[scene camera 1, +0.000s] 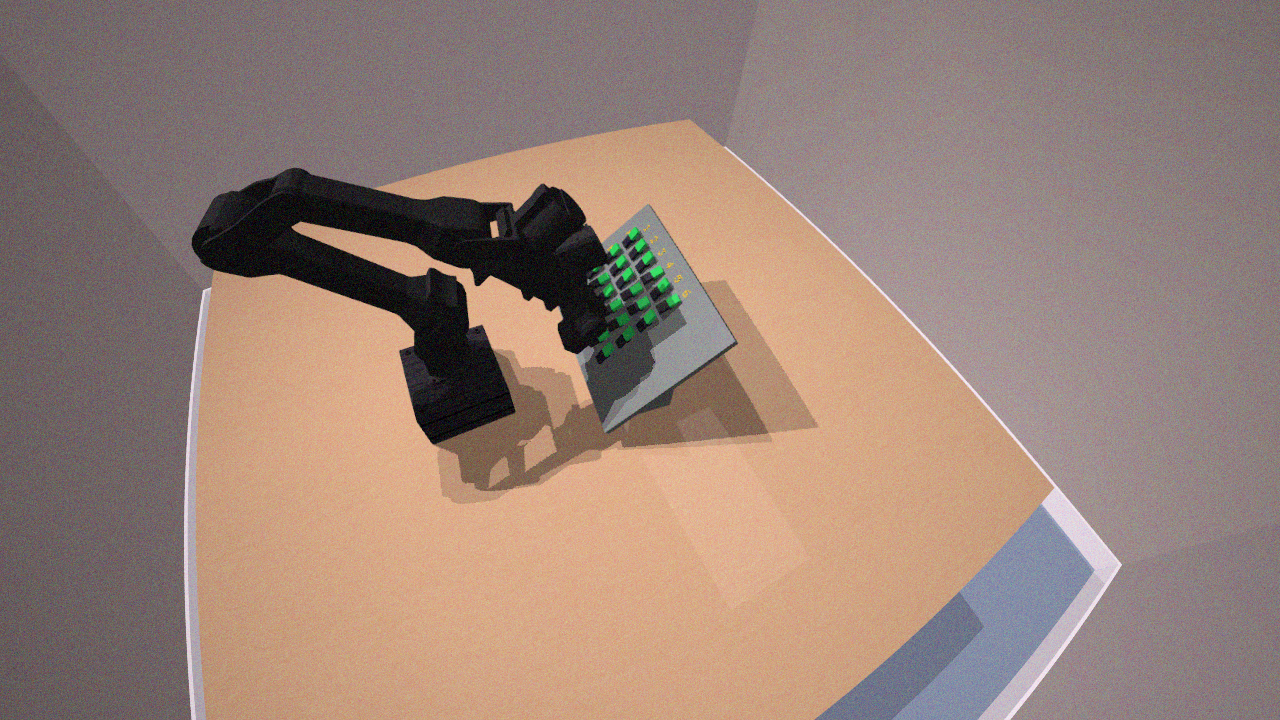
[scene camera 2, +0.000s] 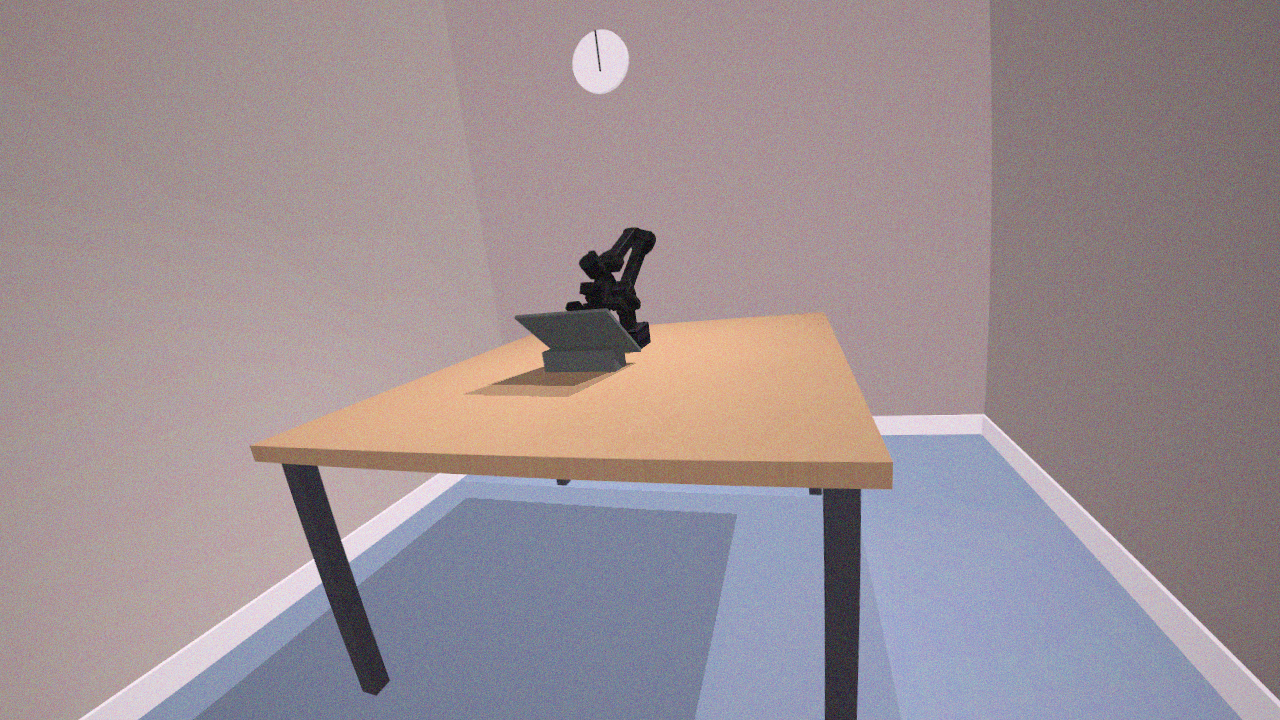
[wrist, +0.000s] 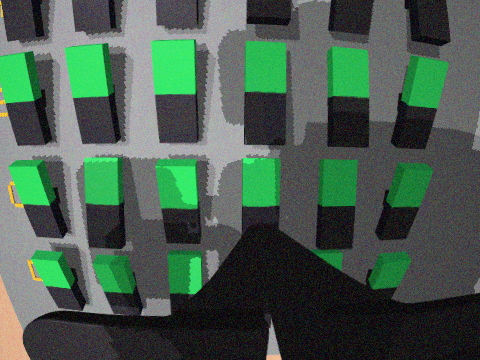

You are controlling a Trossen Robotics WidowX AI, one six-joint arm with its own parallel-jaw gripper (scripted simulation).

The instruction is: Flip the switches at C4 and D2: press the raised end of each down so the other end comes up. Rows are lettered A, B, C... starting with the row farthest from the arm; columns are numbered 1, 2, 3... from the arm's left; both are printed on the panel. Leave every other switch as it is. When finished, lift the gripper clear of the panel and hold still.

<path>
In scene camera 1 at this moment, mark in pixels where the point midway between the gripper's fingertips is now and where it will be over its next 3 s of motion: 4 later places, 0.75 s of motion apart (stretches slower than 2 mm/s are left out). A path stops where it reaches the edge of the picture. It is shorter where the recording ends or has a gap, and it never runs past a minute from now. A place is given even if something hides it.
My gripper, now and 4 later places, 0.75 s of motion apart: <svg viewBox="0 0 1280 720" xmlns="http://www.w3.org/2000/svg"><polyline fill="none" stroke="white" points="604,309 605,310 599,309 567,285 575,284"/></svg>
</path>
